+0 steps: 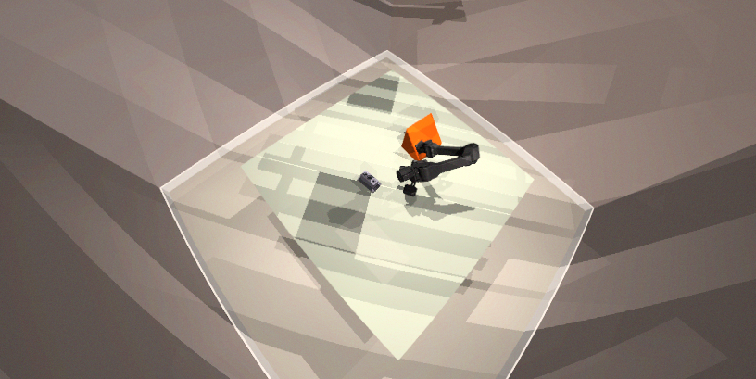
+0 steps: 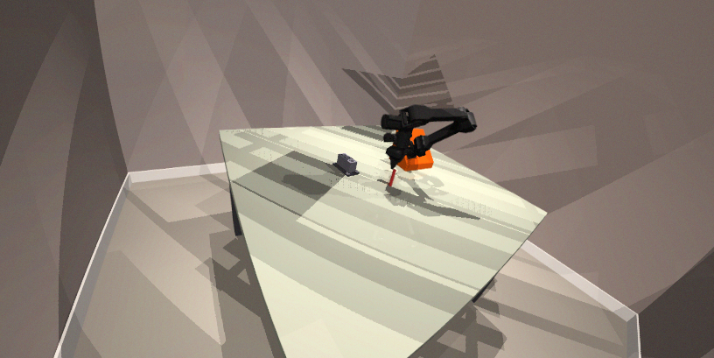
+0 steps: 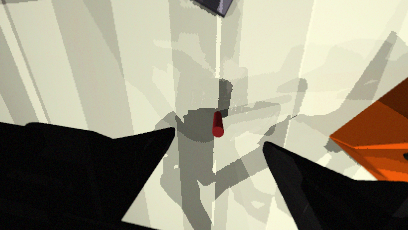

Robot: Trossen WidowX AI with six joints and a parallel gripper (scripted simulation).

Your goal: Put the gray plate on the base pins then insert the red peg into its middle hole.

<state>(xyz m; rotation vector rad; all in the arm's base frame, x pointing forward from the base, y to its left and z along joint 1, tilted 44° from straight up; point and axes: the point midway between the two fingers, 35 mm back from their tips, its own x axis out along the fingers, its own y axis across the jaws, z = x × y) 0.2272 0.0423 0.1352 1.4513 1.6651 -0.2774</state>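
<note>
The red peg is 60 mm below my gripper tip. From my gripper tip the other things lie so: gray plate (120 mm ahead, 190 mm to the right, 50 mm below).
</note>
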